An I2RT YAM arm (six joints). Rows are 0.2 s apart.
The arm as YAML. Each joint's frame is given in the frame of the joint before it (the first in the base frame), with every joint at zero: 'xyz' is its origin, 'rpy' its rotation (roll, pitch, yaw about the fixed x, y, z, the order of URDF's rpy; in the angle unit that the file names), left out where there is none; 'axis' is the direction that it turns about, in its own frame. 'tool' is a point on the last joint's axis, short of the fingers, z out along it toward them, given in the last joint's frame.
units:
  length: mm
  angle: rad
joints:
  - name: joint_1
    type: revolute
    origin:
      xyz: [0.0, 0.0, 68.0]
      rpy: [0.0, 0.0, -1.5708]
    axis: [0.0, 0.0, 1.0]
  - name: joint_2
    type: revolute
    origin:
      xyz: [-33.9, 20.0, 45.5]
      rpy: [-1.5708, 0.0, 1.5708]
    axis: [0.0, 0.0, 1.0]
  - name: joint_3
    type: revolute
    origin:
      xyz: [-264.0, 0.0, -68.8]
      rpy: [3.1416, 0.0, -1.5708]
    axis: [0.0, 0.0, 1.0]
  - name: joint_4
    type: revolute
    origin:
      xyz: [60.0, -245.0, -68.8]
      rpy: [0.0, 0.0, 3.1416]
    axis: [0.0, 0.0, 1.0]
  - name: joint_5
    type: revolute
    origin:
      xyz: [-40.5, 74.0, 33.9]
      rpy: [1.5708, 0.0, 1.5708]
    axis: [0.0, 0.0, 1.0]
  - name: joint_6
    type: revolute
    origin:
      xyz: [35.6, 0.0, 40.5]
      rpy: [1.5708, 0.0, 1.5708]
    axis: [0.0, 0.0, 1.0]
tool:
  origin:
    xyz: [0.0, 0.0, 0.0]
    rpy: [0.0, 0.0, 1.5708]
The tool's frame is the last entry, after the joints.
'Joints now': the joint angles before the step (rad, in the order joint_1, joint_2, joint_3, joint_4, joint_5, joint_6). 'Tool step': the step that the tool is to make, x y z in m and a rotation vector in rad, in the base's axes. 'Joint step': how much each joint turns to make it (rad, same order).
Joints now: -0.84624, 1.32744, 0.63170, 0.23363, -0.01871, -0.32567
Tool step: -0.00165, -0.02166, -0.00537, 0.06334, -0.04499, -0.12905
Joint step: -0.04804, 0.07893, 0.04470, 0.01477, 0.03804, 0.10380
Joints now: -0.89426, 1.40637, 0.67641, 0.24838, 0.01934, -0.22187
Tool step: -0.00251, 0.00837, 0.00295, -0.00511, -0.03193, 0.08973
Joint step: 0.00034, -0.04066, -0.02905, 0.01184, -0.08953, -0.02113
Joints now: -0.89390, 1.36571, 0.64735, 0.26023, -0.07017, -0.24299
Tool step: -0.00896, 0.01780, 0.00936, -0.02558, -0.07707, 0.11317
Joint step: -0.00047, -0.10443, -0.06275, 0.02574, -0.12169, -0.00669
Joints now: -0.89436, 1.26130, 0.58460, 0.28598, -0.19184, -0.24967
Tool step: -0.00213, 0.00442, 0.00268, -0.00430, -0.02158, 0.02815
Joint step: 0.00005, -0.02668, -0.01330, 0.00403, -0.03134, 0.00270
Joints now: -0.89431, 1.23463, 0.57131, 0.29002, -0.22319, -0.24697
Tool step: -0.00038, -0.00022, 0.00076, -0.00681, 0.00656, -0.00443
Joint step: -0.00074, -0.00225, 0.00218, -0.00488, 0.00686, -0.00757
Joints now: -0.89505, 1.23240, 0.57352, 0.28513, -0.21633, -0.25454
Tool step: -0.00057, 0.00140, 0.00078, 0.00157, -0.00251, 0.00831
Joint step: 0.00054, -0.00819, -0.00191, -0.00596, -0.00830, -0.00010
